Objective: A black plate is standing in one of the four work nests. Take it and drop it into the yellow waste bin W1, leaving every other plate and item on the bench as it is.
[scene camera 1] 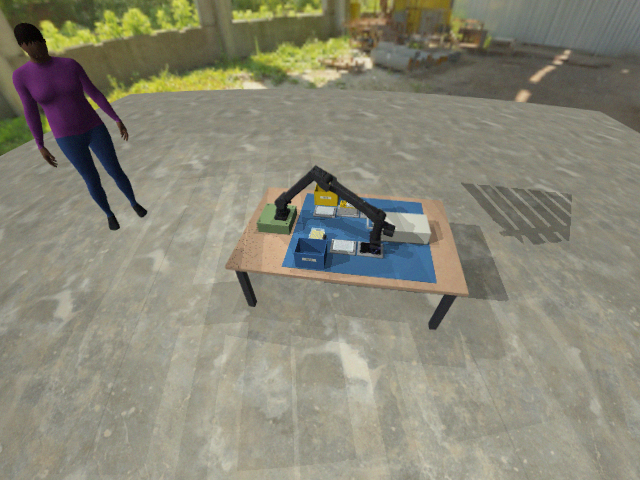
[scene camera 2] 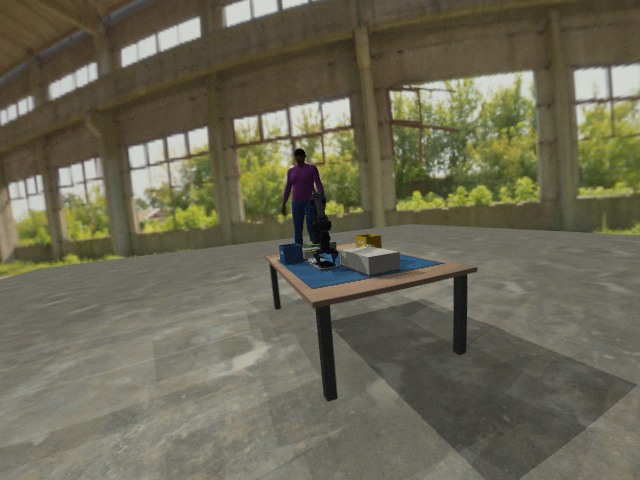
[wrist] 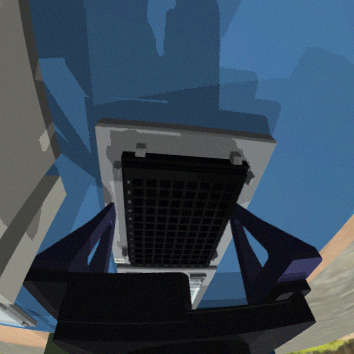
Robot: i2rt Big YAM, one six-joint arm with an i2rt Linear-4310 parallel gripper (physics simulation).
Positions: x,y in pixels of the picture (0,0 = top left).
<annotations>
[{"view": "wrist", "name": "my gripper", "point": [173,207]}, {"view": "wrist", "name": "black plate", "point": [176,207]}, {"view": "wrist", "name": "pale box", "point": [36,147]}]
</annotations>
